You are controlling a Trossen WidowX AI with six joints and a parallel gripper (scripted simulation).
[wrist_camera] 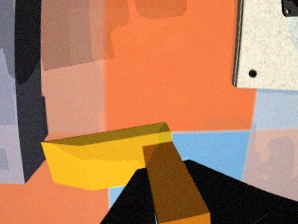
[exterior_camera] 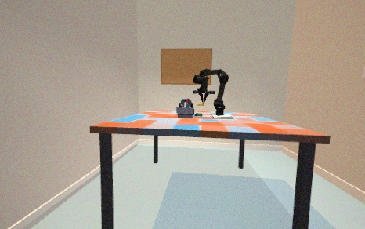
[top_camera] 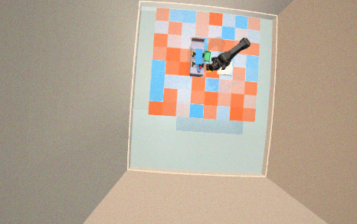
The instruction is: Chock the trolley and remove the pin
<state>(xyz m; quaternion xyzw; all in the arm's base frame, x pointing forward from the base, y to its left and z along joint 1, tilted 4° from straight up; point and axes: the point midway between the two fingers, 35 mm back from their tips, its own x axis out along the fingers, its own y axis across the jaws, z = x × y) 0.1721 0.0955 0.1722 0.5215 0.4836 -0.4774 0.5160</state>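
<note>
The yellow chock lies 20 mm ahead of my gripper tip and 10 mm below it. Also, from my gripper tip: blue trolley (140 mm ahead, 140 mm to the right, 30 mm below); grey ramp (140 mm ahead, 150 mm to the right, 90 mm below); red-headed stop pin (140 mm ahead, 20 mm to the right, 10 mm below).
</note>
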